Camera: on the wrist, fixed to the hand. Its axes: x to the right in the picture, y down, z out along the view.
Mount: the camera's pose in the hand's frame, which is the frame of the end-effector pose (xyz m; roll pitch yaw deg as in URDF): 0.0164 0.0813 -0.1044 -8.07 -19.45 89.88
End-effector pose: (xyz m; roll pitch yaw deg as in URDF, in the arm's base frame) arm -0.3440 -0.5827 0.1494 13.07 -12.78 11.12
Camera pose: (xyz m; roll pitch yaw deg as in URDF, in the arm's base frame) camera -0.3301 -0.4752 0.0718 -23.10 -31.65 109.02
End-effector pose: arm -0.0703 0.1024 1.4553 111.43 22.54 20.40
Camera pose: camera -0.0387 0.1861 1.5541 139.42 -44.23 -45.58
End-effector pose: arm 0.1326 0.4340 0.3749 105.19 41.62 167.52
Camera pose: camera 0.0348 0.3743 0.4431 114.45 -37.86 121.47
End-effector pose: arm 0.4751 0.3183 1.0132 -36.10 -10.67 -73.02
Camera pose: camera 0.4910 0.2807 0.8863 -19.27 16.33 13.69
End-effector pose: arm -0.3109 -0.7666 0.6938 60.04 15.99 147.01
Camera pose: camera -0.3997 -0.8652 0.7069 49.59 -70.85 -179.22
